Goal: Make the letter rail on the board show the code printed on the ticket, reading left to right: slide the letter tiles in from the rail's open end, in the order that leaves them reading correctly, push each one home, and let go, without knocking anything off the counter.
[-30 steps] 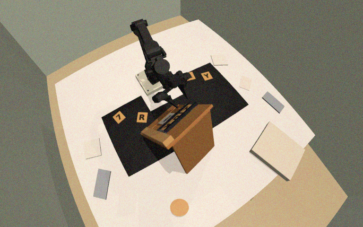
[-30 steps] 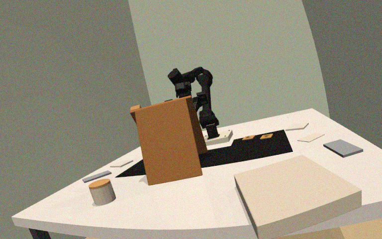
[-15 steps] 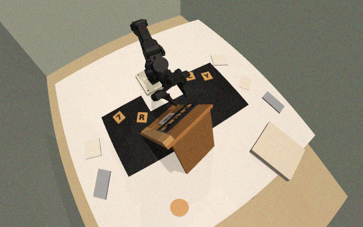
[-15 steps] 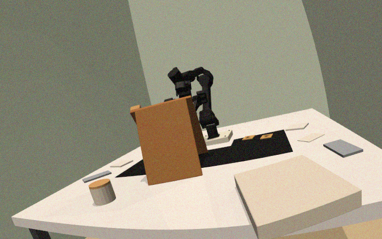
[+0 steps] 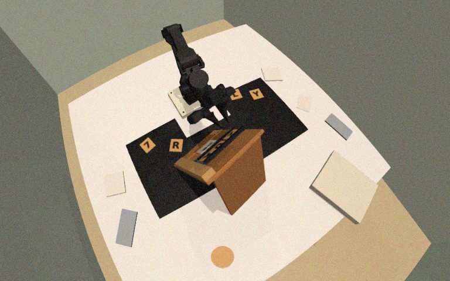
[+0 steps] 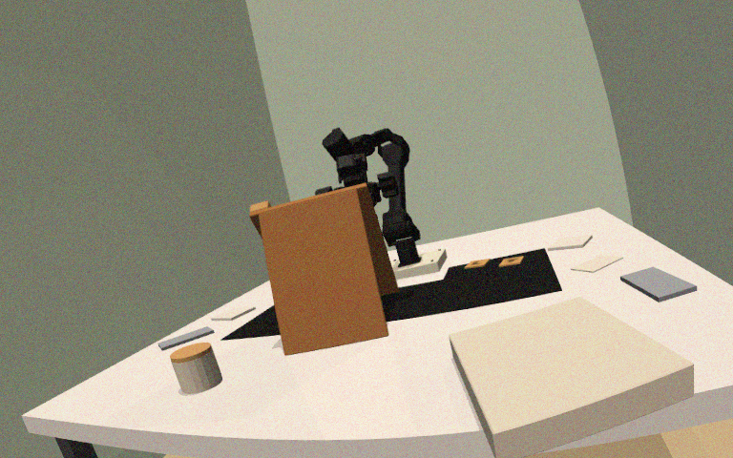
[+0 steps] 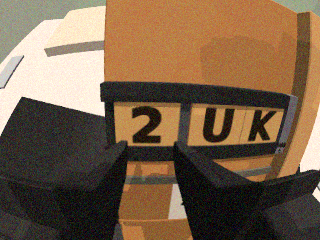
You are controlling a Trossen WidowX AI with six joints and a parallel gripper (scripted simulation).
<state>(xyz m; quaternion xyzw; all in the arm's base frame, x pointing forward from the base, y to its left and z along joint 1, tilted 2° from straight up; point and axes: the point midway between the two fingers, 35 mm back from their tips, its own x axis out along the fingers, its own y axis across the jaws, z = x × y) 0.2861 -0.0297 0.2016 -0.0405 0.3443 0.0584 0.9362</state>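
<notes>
The letter tile lies 3 cm below my gripper tip, 3 cm ahead of it and 1 cm to the left of it. Also, from my gripper tip: black mat: 20 cm below, 11 cm behind, 2 cm to the left; then k tile: 11 cm to the right, 5 cm ahead, 3 cm below; then white ticket: 11 cm below, 7 cm to the right, 2 cm behind.
</notes>
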